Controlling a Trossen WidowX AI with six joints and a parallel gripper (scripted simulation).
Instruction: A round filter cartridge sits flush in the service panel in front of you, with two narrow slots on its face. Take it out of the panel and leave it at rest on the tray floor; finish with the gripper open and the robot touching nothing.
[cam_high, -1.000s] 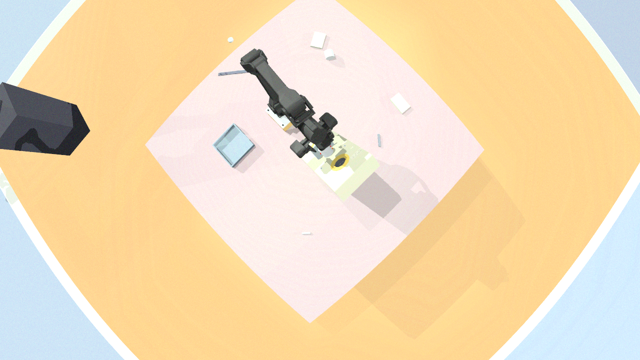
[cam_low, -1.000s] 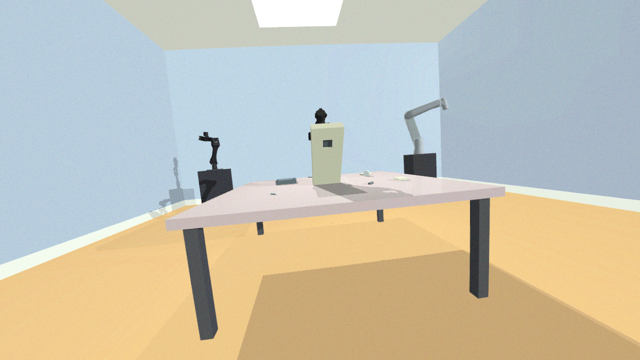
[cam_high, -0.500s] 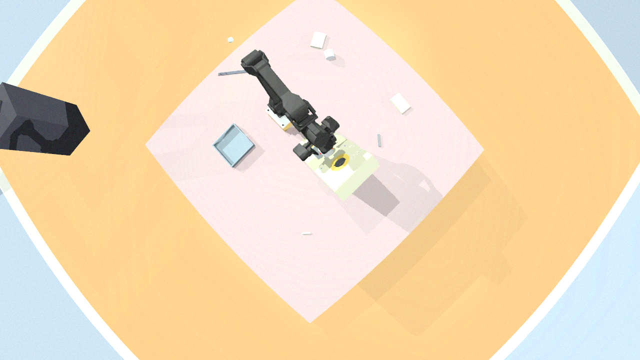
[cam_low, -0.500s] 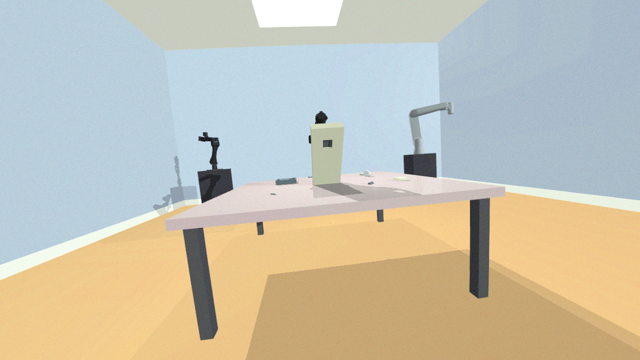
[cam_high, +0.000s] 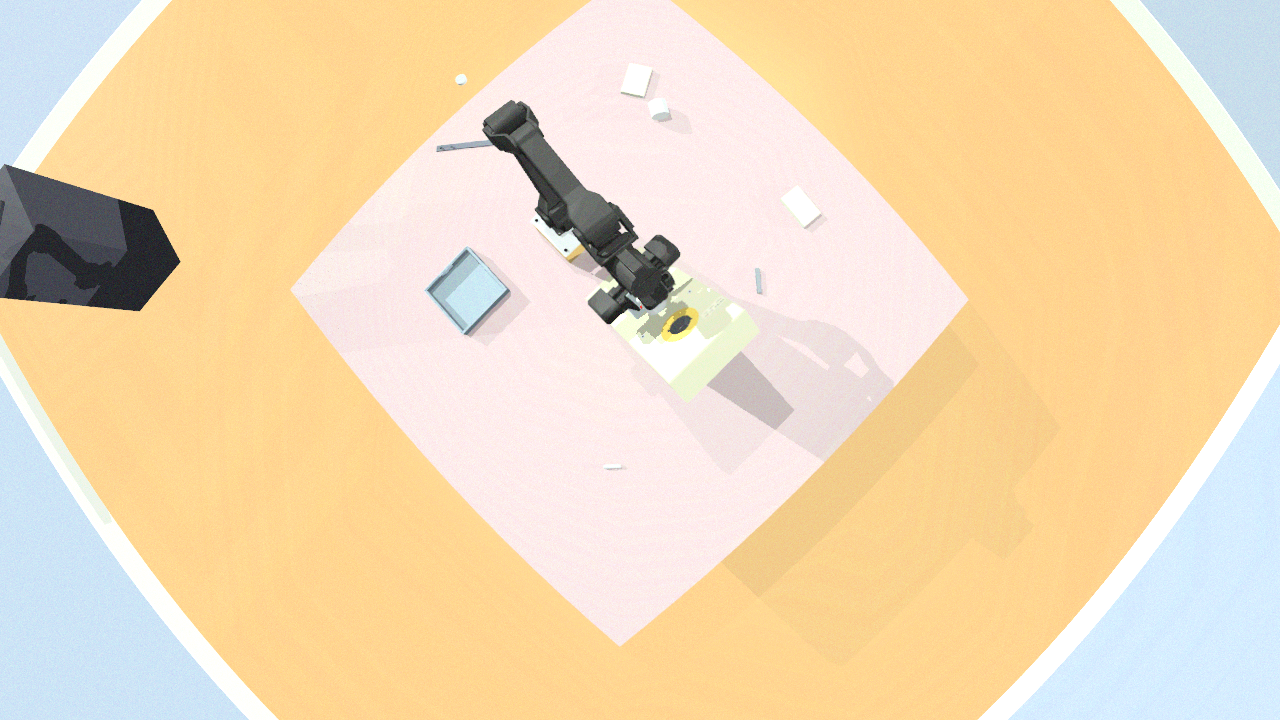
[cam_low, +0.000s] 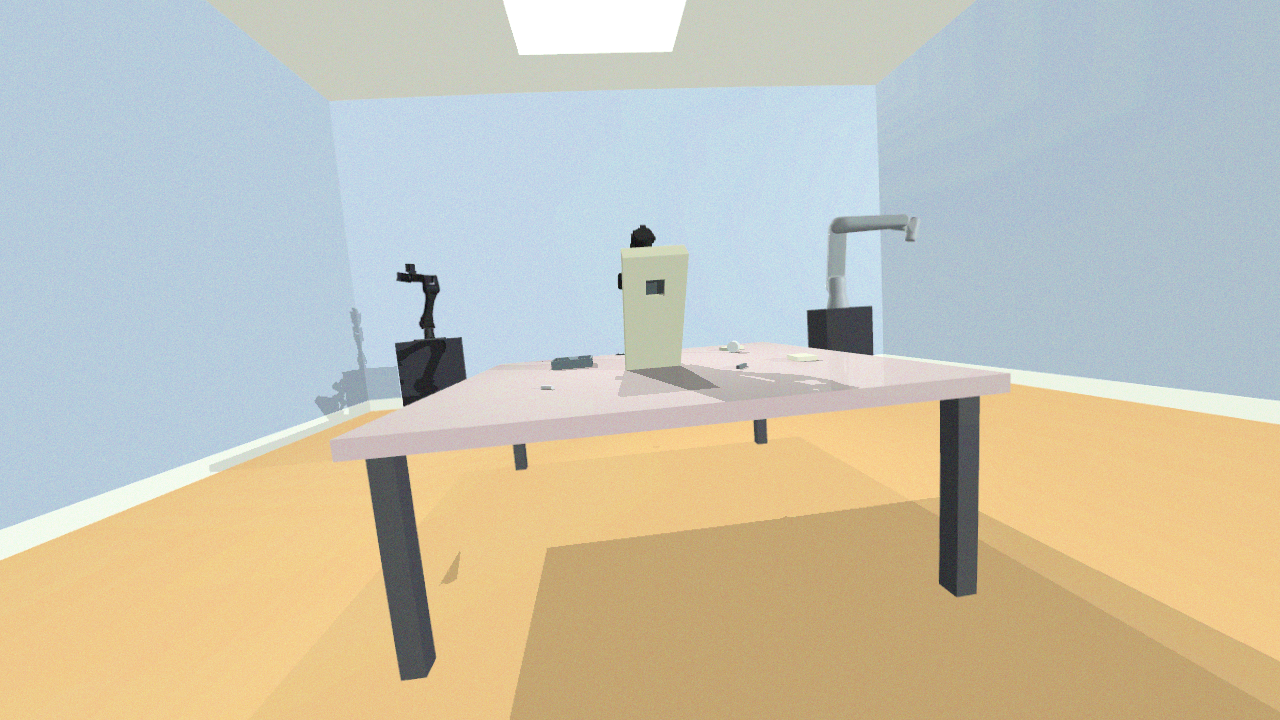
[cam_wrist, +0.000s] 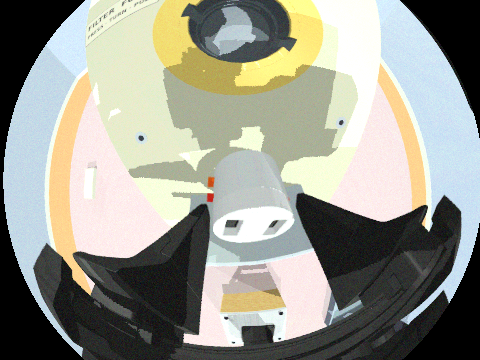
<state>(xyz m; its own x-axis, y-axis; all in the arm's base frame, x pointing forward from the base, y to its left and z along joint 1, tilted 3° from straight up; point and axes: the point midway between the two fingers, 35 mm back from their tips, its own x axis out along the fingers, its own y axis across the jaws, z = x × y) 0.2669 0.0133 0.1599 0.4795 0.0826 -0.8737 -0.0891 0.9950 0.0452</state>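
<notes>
Now: gripper tip 310 mm past the light blue tray, 310 mm to the left of it and 210 mm above it. Also, from my gripper tip: round white filter cartridge right at my gripper tip.
</notes>
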